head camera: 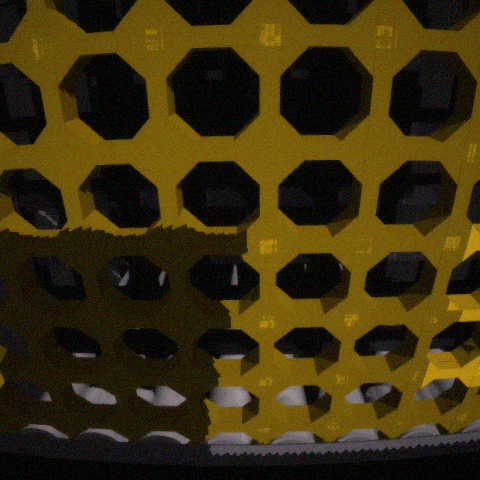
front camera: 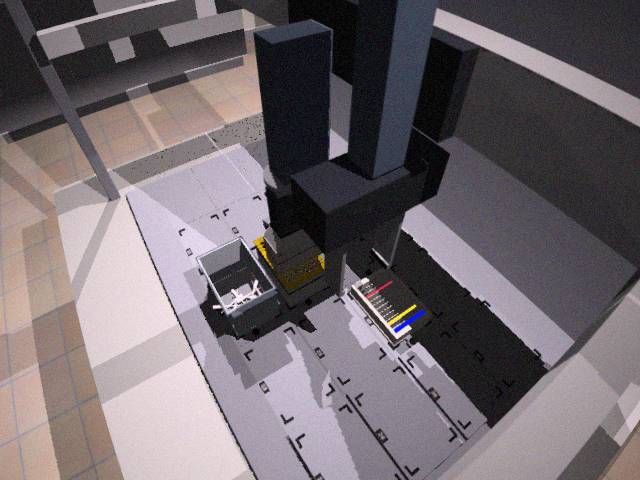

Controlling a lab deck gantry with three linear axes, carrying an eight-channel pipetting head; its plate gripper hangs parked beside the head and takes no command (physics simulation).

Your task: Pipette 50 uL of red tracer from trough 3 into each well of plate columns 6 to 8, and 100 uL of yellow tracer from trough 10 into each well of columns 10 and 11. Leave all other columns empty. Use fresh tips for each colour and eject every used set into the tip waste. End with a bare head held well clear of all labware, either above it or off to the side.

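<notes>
The pipetting head [front camera: 295, 249] is low over the yellow tip rack [front camera: 298, 280] [head camera: 270, 150]; its nozzles are hidden, so I cannot tell whether they touch tips. In the head view the rack's upper holes are dark and empty, and pale shapes show in the lowest rows. The tip waste [front camera: 252, 316] stands left of the rack, with white used tips [front camera: 240, 297] inside. The trough block [front camera: 373, 317] shows a red line [front camera: 379, 289] and a yellow line [front camera: 402, 314]. The well plate does not show. The parked gripper [front camera: 364, 280] hangs with its two fingers apart, holding nothing.
A blue line [front camera: 409, 321] lies in the trough block beside the yellow one. The dark gantry column [front camera: 297, 103] and the gripper's column [front camera: 392, 93] rise over the deck. A dark shadow covers the deck right of the troughs.
</notes>
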